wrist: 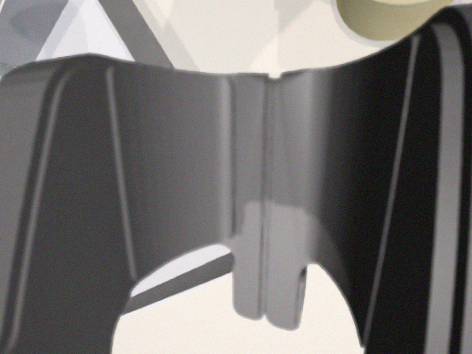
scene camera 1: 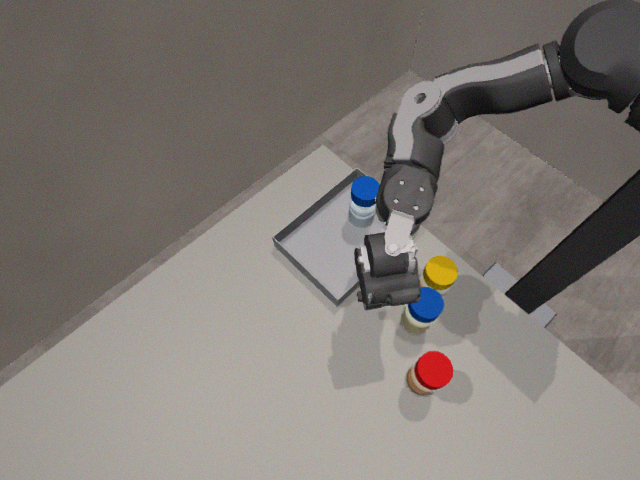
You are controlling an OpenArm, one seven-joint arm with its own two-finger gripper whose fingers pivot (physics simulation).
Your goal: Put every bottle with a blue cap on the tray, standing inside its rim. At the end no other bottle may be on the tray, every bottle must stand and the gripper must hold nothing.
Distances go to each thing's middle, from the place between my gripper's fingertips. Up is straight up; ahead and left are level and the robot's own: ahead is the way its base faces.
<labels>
I see the yellow-capped bottle [scene camera 1: 440, 272] 110 mm behind my hand, 50 mm to the left of it and 40 mm below it. Also, from my hand: grey tray [scene camera 1: 320, 242] (140 mm to the right, 80 mm behind, 70 mm below); blue-capped bottle [scene camera 1: 362, 207] (160 mm to the right, 140 mm behind, 40 mm below); red-capped bottle [scene camera 1: 433, 370] (150 mm to the left, 40 mm below, 20 mm ahead).
</labels>
